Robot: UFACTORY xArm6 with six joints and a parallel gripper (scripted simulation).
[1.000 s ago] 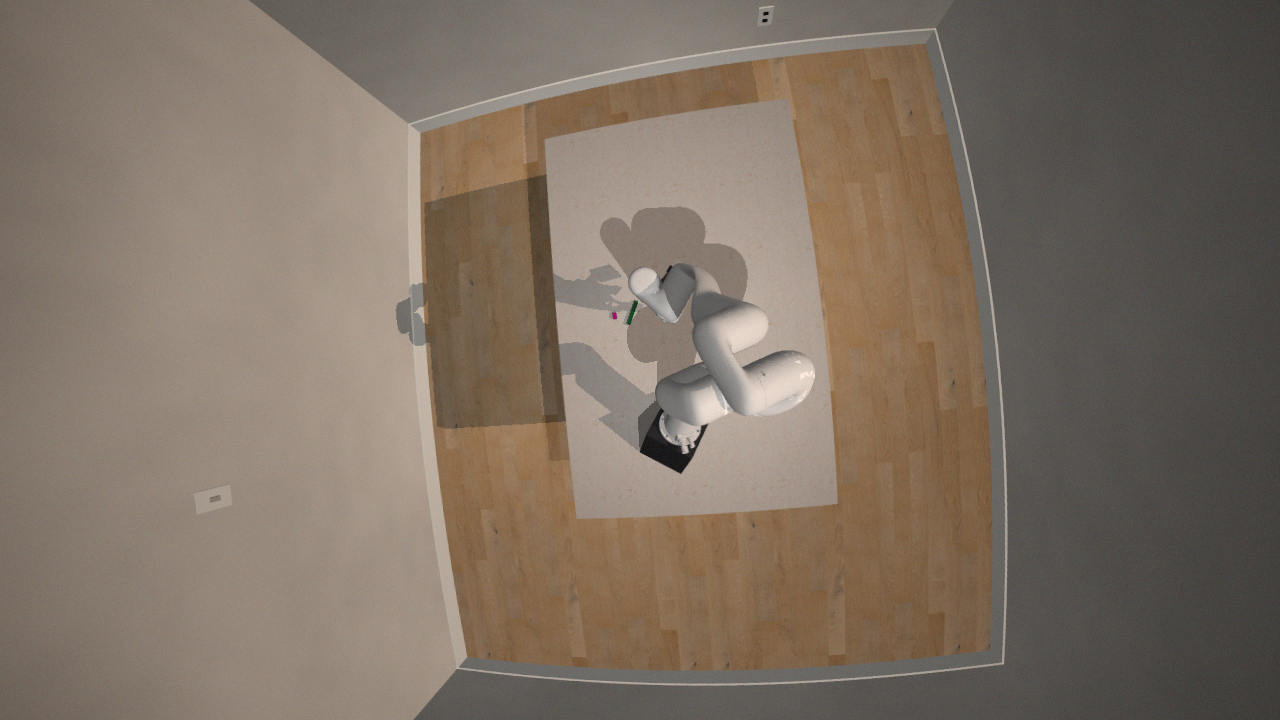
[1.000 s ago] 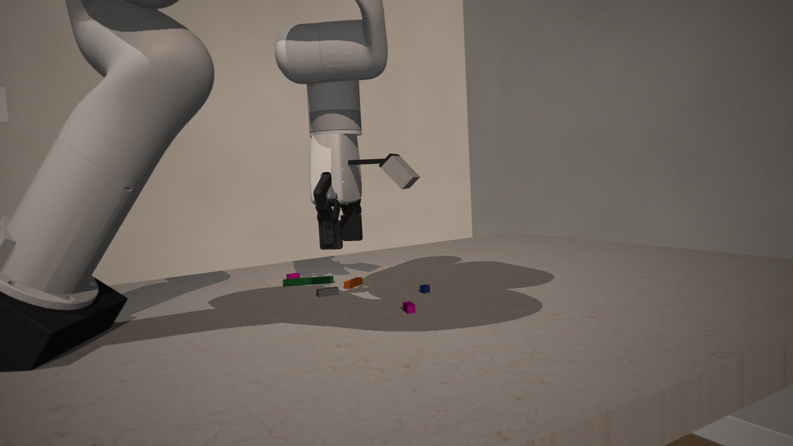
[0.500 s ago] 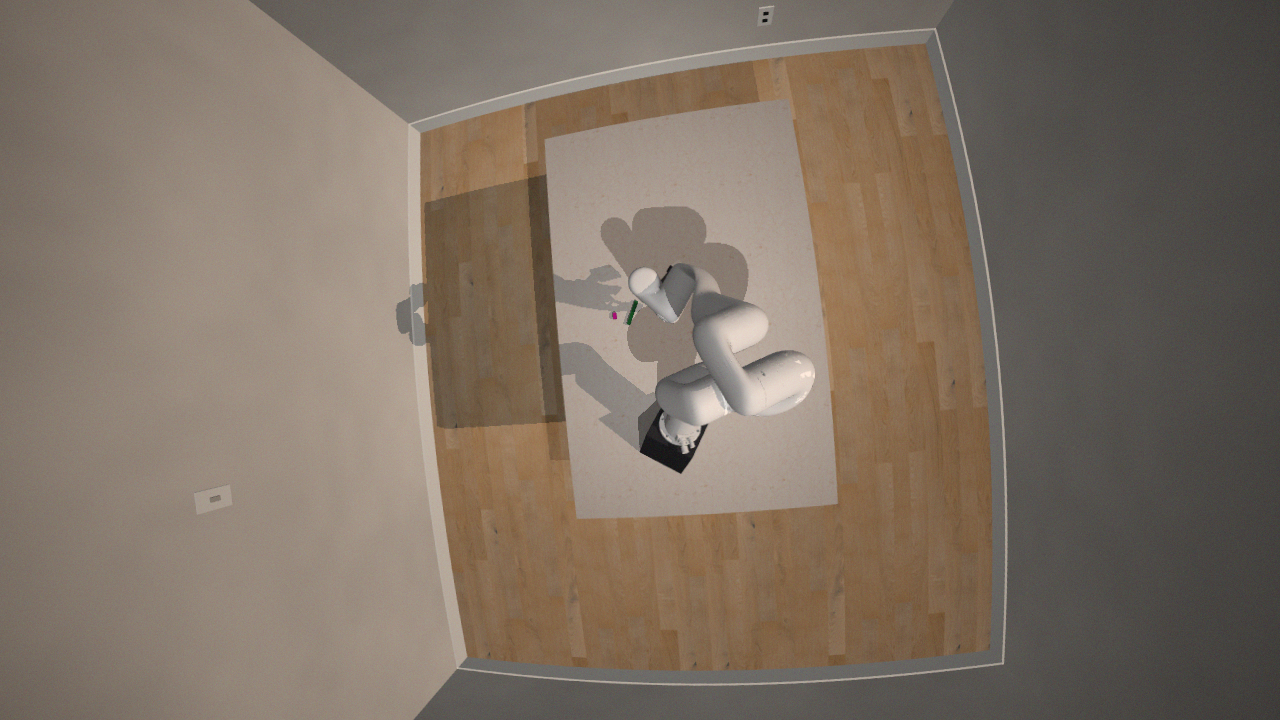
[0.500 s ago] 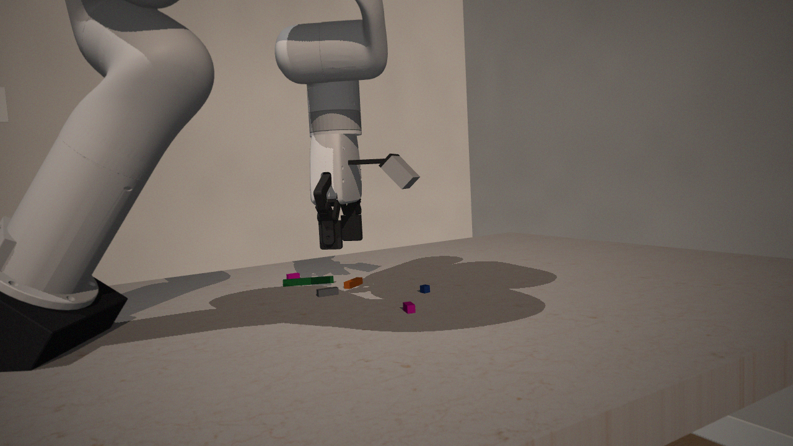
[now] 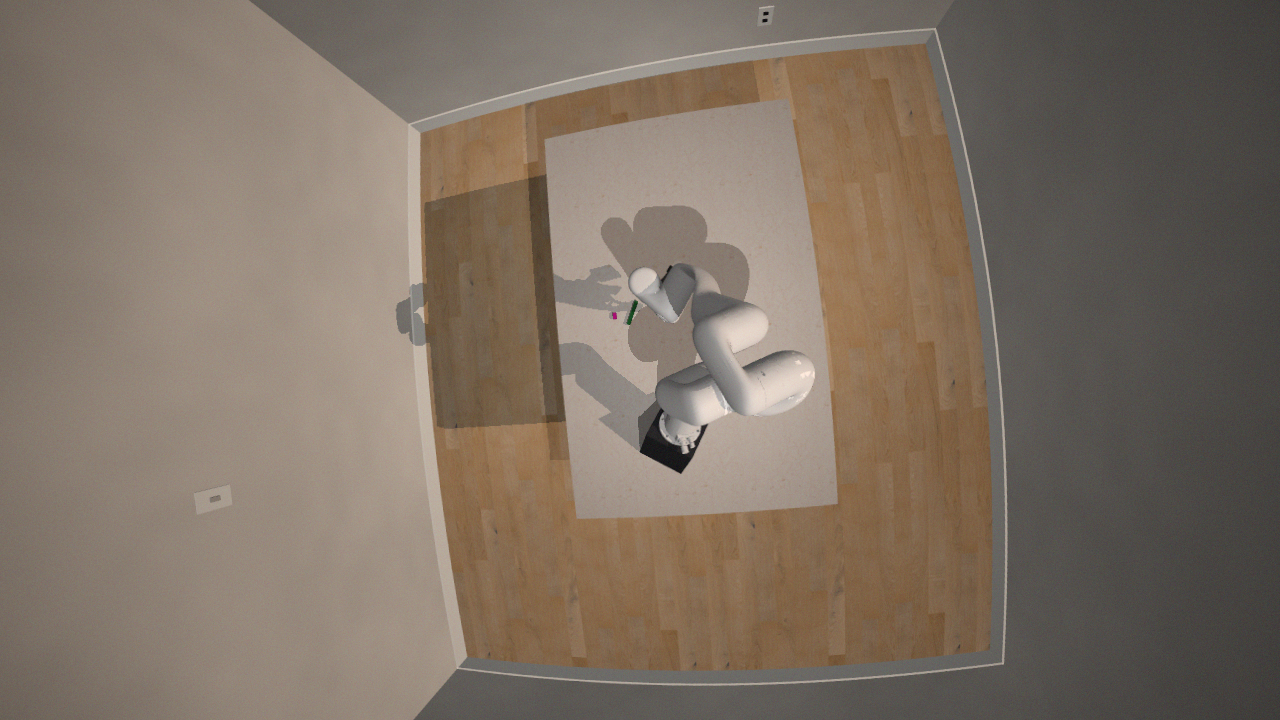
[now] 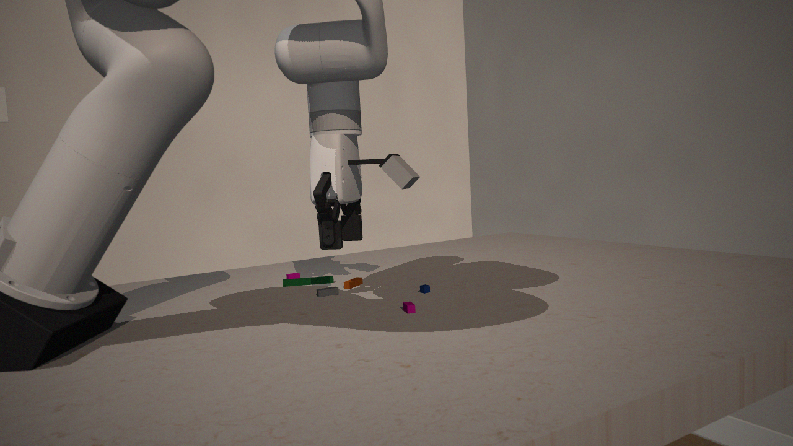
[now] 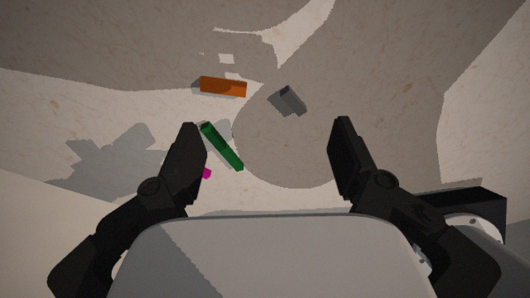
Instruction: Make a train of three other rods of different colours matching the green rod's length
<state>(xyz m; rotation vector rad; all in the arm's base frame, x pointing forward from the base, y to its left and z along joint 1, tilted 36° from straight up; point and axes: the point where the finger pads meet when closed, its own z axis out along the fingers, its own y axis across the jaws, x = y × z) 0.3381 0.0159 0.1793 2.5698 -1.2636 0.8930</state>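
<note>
Right now the blue rod is 11 cm to the right of my hand, 7 cm below it and 6 cm ahead of it. From my hand the other things lie so: green rod (10 cm to the left, 7 cm below); then grey rod (7 cm below, 3 cm behind); then orange rod (7 cm below, 3 cm ahead, 2 cm to the left).
</note>
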